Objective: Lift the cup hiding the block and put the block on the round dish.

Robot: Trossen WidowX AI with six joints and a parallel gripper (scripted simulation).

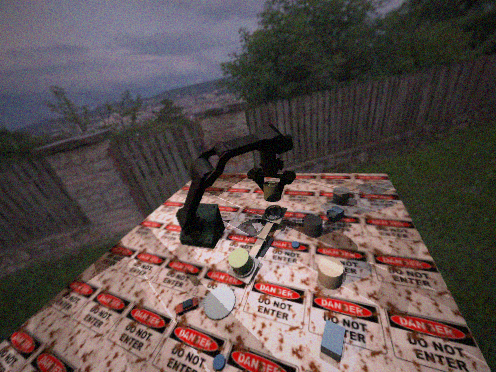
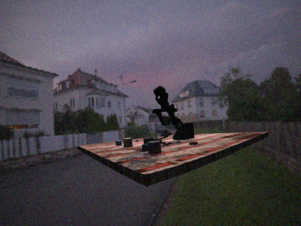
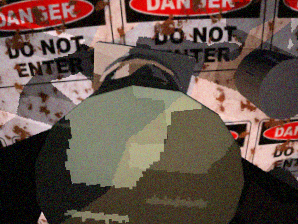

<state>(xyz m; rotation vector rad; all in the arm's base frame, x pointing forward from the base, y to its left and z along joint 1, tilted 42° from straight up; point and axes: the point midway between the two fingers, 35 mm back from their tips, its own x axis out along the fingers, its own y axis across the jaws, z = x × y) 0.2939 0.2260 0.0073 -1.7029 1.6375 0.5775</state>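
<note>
My gripper tip is now 20 mm to the right of the olive cup and 10 mm below it. Round my gripper tip: grey cylinder: 280 mm ahead, 230 mm to the left, 130 mm below; round dish: 70 mm behind, 390 mm to the right, 170 mm below; tan cylinder: 230 mm ahead, 220 mm to the right, 130 mm below.
</note>
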